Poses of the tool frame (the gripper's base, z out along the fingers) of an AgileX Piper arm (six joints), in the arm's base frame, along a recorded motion.
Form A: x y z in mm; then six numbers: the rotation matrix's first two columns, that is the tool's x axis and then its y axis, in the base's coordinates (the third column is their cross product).
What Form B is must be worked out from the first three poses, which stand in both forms.
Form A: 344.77, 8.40, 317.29, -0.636, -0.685, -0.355, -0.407, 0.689, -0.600
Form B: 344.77, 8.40, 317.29; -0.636, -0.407, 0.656; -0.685, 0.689, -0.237; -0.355, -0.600, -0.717
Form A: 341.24, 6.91, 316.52, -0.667, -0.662, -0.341, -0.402, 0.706, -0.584
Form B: 341.24, 6.91, 316.52; -0.667, -0.402, 0.627; -0.662, 0.706, -0.252; -0.341, -0.584, -0.737
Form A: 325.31, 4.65, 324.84, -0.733, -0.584, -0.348, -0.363, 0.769, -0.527
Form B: 325.31, 4.65, 324.84; -0.733, -0.363, 0.575; -0.584, 0.769, -0.260; -0.348, -0.527, -0.776
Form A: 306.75, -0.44, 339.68, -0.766, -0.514, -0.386, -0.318, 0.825, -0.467
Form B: 306.75, -0.44, 339.68; -0.766, -0.318, 0.558; -0.514, 0.825, -0.235; -0.386, -0.467, -0.795
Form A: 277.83, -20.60, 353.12, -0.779, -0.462, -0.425, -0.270, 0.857, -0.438
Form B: 277.83, -20.60, 353.12; -0.779, -0.270, 0.567; -0.462, 0.857, -0.226; -0.425, -0.438, -0.792
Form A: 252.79, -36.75, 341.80, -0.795, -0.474, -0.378, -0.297, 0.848, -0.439
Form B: 252.79, -36.75, 341.80; -0.795, -0.297, 0.529; -0.474, 0.848, -0.237; -0.378, -0.439, -0.815
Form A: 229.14, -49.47, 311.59, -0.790, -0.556, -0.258, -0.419, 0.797, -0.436
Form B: 229.14, -49.47, 311.59; -0.790, -0.419, 0.448; -0.556, 0.797, -0.236; -0.258, -0.436, -0.863
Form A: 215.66, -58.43, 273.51, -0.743, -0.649, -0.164, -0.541, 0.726, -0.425
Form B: 215.66, -58.43, 273.51; -0.743, -0.541, 0.395; -0.649, 0.726, -0.227; -0.164, -0.425, -0.891
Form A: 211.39, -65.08, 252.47, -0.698, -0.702, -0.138, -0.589, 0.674, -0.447
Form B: 211.39, -65.08, 252.47; -0.698, -0.589, 0.407; -0.702, 0.674, -0.231; -0.138, -0.447, -0.884
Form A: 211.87, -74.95, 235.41, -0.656, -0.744, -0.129, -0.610, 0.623, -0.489
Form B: 211.87, -74.95, 235.41; -0.656, -0.610, 0.444; -0.744, 0.623, -0.242; -0.129, -0.489, -0.863
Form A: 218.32, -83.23, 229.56, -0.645, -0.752, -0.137, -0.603, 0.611, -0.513
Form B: 218.32, -83.23, 229.56; -0.645, -0.603, 0.469; -0.752, 0.611, -0.248; -0.137, -0.513, -0.848
